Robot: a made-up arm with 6 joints.
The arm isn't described. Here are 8 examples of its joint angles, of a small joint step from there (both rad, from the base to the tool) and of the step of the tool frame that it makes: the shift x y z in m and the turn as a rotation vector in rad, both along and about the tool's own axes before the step.
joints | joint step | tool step
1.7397 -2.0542 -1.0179 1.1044 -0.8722 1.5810 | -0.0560 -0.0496 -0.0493 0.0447 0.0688 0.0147 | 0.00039 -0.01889 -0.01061 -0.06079 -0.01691 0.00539
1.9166 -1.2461 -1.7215 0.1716 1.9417 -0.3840 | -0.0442 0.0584 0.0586 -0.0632 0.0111 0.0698 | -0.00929 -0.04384 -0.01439 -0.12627 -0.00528 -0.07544
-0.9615 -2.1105 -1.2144 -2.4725 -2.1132 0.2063 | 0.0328 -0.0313 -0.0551 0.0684 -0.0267 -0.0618 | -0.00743 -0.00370 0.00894 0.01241 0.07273 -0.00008
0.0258 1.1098 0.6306 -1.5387 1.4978 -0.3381 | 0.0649 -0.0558 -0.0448 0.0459 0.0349 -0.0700 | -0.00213 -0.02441 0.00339 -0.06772 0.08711 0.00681
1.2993 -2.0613 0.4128 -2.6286 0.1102 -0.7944 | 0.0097 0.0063 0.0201 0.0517 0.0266 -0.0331 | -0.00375 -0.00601 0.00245 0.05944 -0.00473 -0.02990
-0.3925 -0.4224 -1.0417 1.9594 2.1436 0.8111 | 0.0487 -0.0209 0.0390 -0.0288 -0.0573 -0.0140 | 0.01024 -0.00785 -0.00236 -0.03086 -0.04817 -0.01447
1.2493 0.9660 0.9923 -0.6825 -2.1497 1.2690 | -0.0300 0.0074 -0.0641 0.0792 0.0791 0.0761 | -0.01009 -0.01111 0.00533 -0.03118 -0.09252 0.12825
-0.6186 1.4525 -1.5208 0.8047 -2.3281 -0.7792 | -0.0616 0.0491 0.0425 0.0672 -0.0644 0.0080 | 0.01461 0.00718 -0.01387 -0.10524 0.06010 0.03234
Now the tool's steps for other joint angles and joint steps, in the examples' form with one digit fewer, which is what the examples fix.
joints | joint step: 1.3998 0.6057 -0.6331 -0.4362 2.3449 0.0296 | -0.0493 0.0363 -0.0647 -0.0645 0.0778 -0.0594
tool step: -0.0306 -0.0265 -0.0151 -0.0228 0.1423 -0.1073
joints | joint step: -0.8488 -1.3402 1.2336 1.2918 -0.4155 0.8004 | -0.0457 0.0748 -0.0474 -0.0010 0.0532 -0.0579
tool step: -0.0111 -0.0004 -0.0129 0.0708 0.1556 -0.0209
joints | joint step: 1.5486 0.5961 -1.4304 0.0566 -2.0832 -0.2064 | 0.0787 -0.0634 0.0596 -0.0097 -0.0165 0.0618
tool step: 0.0156 0.0078 0.0222 0.0714 -0.1727 -0.0014
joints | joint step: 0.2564 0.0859 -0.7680 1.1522 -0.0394 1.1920 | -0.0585 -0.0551 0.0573 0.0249 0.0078 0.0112
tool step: -0.0112 -0.0108 -0.0037 -0.0793 0.0369 0.0314
